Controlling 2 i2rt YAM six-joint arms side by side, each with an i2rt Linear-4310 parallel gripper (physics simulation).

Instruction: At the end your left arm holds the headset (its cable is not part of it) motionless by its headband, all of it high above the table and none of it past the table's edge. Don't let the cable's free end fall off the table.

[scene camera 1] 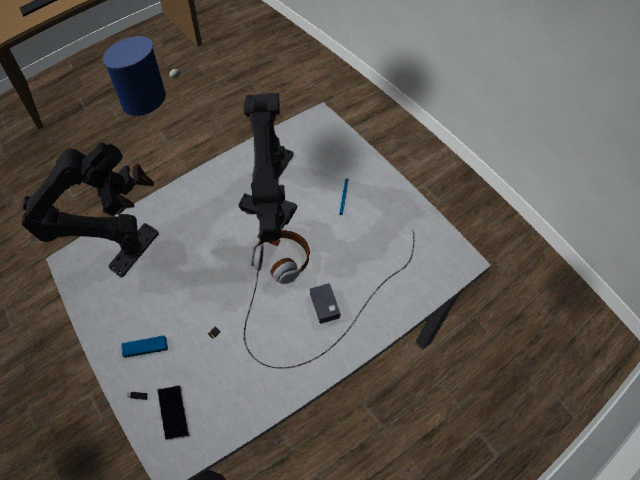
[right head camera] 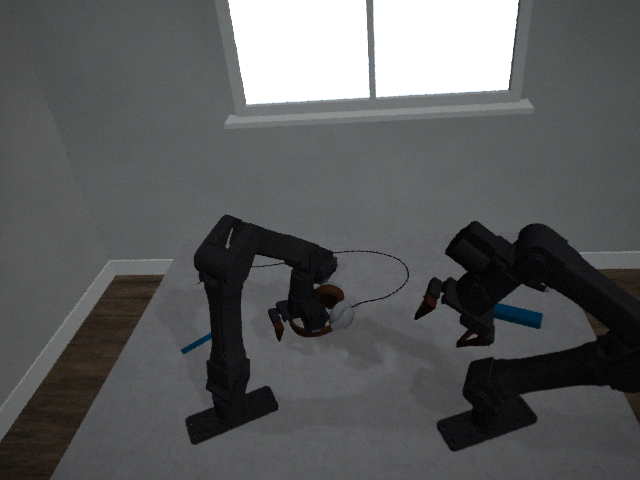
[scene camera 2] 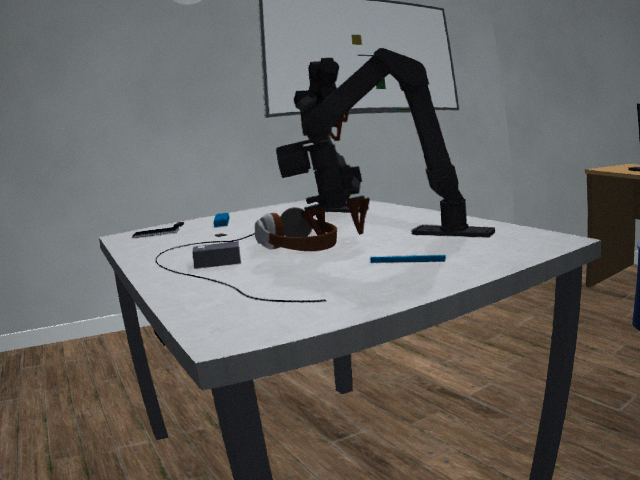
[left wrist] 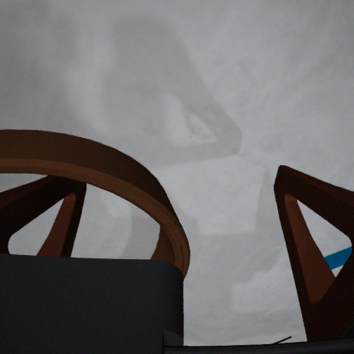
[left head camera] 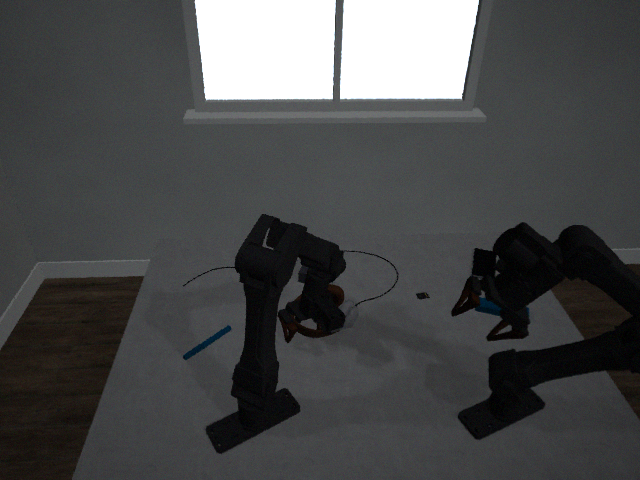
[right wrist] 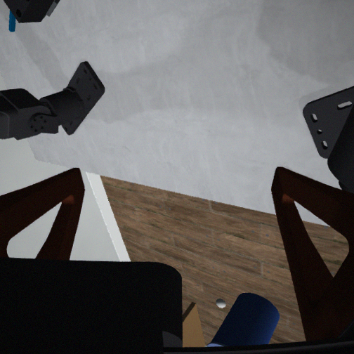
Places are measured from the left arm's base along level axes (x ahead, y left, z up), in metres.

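Pixels of known places: left gripper, fingertip midpoint: [scene camera 1: 282,231] [right head camera: 296,336] [scene camera 2: 342,237] [left head camera: 302,337]; right gripper, fingertip midpoint: [scene camera 1: 143,194] [right head camera: 436,331] [scene camera 2: 341,131] [left head camera: 469,326]; left arm's base, link origin: [right head camera: 232,415] [scene camera 2: 454,233] [left head camera: 254,420]; right arm's base, link origin: [scene camera 1: 133,250] [right head camera: 486,423] [scene camera 2: 336,209] [left head camera: 501,411].
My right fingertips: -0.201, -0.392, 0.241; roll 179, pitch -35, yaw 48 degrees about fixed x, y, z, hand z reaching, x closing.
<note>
For each thing: its middle in the pictures, then the offset to it from my right fingertips, as dx, dy, dz. Level surfaces: height alone.
- brown headband, body centre: [scene camera 2: 298,232] [right head camera: 318,310] [left head camera: 321,310] [scene camera 1: 281,254] +0.389, +0.093, -0.209
- table, surface height: dz -0.241
- grey box, body centre: [scene camera 2: 216,253] [scene camera 1: 324,303] [left head camera: 312,268] +0.569, +0.005, -0.220
- blue stick, body centre: [scene camera 2: 408,259] [left head camera: 208,342] [right head camera: 207,337] [scene camera 1: 344,196] +0.468, +0.386, -0.236
- blue block, body centre: [right head camera: 512,314] [scene camera 2: 221,219] [scene camera 1: 144,346] [left head camera: 501,309] +0.148, -0.347, -0.231
- small chip, body centre: [scene camera 1: 214,332] +0.315, -0.208, -0.240
- USB stick, body centre: [scene camera 1: 137,395] [right head camera: 538,286] +0.203, -0.486, -0.236
- black phone, body centre: [scene camera 1: 173,412] [scene camera 2: 155,232] [left head camera: 484,263] +0.324, -0.476, -0.237
The headset, with brown headband [left head camera: 315,333] [right head camera: 312,334] [scene camera 1: 307,250] [scene camera 2: 305,242] [left wrist: 115,167] and grey-white earcups, rests on the table [scene camera 1: 289,408]. Its thin black cable [left head camera: 398,273] [scene camera 1: 281,367] [scene camera 2: 289,300] curves across the table, and its free end lies on the table top. My left gripper [scene camera 2: 341,232] [left wrist: 179,175] is open low at the headband; in the left wrist view one finger shows inside the loop, the other outside, with part of the band between them. The arm hides part of the headset in the head views. My right gripper [left head camera: 470,327] [right head camera: 436,331] [scene camera 1: 142,195] [right wrist: 177,177] is open and empty, raised.
A grey box [scene camera 1: 323,299] [scene camera 2: 217,256] stands beside the headset, within the cable's curve. A blue stick [left head camera: 206,342] [scene camera 1: 343,196] [scene camera 2: 408,258], a blue block [right head camera: 516,315] [scene camera 1: 144,346], a small chip [scene camera 1: 214,332], a USB stick [scene camera 1: 138,395] and a black phone [scene camera 1: 173,413] lie on the table.
</note>
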